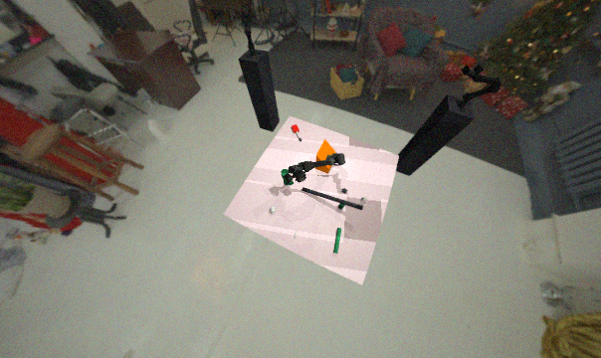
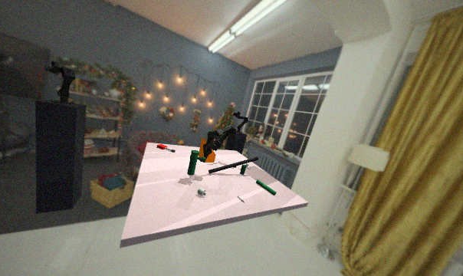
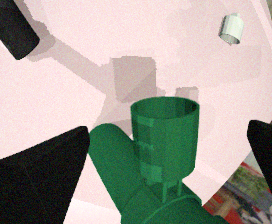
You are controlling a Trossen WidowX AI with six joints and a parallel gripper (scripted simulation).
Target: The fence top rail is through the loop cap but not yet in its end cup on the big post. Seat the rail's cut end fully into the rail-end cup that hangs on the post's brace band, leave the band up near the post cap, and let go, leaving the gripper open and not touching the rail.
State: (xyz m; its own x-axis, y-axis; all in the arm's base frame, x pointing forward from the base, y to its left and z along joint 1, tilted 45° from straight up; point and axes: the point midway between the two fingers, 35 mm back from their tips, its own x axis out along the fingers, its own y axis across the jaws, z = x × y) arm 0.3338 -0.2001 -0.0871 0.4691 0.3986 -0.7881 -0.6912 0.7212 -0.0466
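Right now my gripper tip is 20 mm to the left of the green cup, 20 mm above it and 10 mm past it. Round my gripper tip: white piece 260 mm ahead, 150 mm below, 80 mm to the right; green loop cap 460 mm to the left, 60 mm below, 10 mm behind; screw 360 mm ahead, 180 mm to the left, 160 mm below.
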